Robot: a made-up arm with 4 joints. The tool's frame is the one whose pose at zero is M. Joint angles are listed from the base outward.
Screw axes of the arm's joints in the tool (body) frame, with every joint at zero. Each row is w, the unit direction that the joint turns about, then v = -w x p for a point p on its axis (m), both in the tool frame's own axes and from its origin. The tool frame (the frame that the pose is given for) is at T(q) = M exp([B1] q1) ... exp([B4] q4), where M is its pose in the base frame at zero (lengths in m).
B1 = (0, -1, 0, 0.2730, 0.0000, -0.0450)
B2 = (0, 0, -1, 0.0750, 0.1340, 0.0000)
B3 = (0, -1, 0, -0.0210, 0.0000, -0.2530)
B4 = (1, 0, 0, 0.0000, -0.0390, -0.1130)
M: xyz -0.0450 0.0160 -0.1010 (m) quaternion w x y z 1 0 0 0
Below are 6 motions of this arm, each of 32 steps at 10 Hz.
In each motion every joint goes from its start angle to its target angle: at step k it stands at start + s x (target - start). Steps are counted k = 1, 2, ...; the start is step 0. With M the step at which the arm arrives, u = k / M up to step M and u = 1 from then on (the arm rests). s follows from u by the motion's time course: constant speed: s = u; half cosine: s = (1 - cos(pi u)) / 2; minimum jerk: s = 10 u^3 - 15 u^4 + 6 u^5.
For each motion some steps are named. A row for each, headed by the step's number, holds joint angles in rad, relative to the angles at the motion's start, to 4 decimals.
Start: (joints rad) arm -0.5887 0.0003 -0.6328 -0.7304
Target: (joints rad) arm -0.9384 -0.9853 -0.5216 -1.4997
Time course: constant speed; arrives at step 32
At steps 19, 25, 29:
19: -0.2076 -0.5852 0.0660 -0.4568
25: -0.2732 -0.7700 0.0869 -0.6010
29: -0.3169 -0.8932 0.1008 -0.6972

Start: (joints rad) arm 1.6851 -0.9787 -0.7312 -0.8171
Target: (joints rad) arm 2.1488 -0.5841 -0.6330 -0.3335
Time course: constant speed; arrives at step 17
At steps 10, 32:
10: 0.2728 0.2321 0.0578 0.2845
32: 0.4637 0.3946 0.0982 0.4836

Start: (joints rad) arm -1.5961 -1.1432 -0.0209 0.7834
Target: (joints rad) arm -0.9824 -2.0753 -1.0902 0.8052
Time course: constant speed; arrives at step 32
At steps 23, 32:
23: 0.4411 -0.6699 -0.7686 0.0157
32: 0.6137 -0.9321 -1.0693 0.0218

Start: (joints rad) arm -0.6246 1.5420 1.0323 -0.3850
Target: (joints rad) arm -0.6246 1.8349 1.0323 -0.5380
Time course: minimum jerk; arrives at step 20
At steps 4, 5, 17, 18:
4: 0.0000 0.0170 0.0000 -0.0089
5: 0.0000 0.0303 0.0000 -0.0158
17: 0.0000 0.2851 0.0000 -0.1489
18: 0.0000 0.2904 0.0000 -0.1517

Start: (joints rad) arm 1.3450 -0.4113 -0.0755 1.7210
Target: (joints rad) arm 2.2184 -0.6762 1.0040 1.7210
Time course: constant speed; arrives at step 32
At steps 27, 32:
27: 0.7369 -0.2235 0.9108 0.0000
32: 0.8734 -0.2649 1.0795 0.0000

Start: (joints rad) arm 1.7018 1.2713 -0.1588 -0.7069
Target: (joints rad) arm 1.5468 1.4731 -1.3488 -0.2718
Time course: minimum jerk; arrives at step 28
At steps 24, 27, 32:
24: -0.1514 0.1971 -1.1623 0.4250
27: -0.1549 0.2017 -1.1895 0.4349
32: -0.1550 0.2018 -1.1900 0.4351

